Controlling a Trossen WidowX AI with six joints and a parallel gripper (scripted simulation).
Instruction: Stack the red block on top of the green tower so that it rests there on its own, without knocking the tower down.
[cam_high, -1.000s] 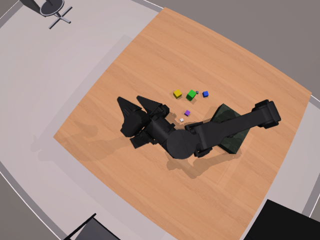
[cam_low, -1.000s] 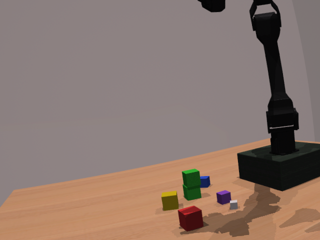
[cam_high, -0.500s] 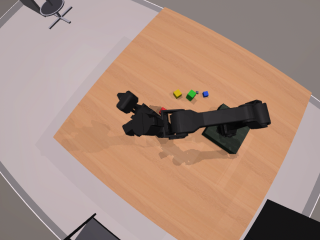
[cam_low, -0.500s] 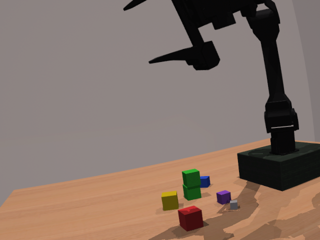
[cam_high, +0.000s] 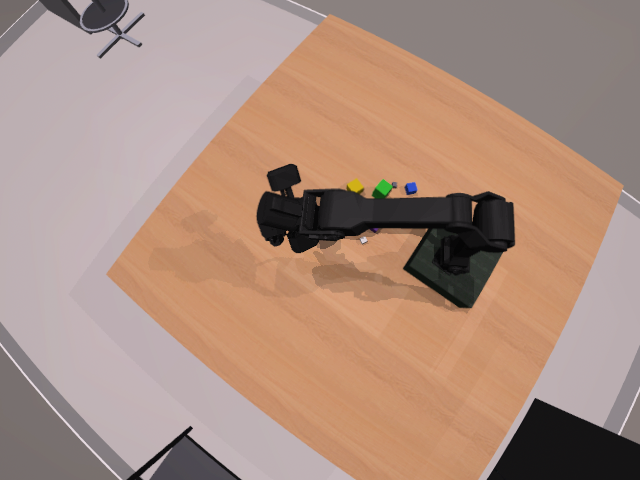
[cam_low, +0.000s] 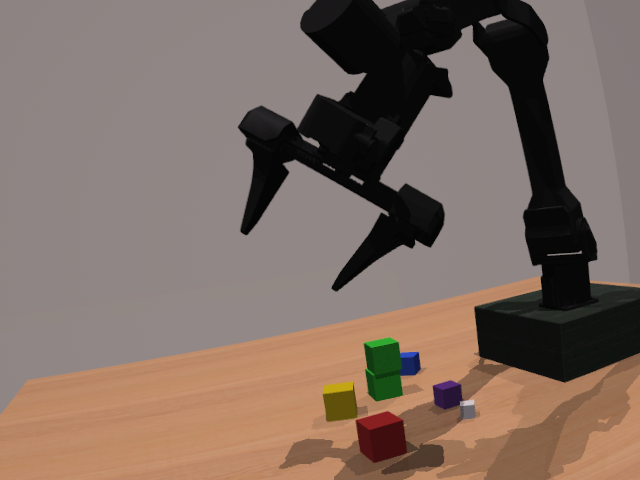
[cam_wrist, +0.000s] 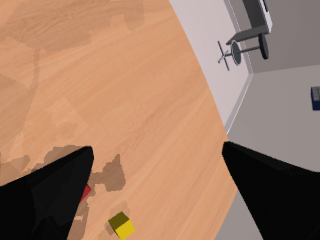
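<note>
The red block lies 200 mm below my gripper tip, 80 mm behind it and 60 mm to the right of it. Also, from my gripper tip: small white block 210 mm below, 200 mm behind, 90 mm to the right; then purple block 210 mm below, 200 mm behind, 150 mm to the right; then yellow block 210 mm to the right, 200 mm below, 80 mm behind.
</note>
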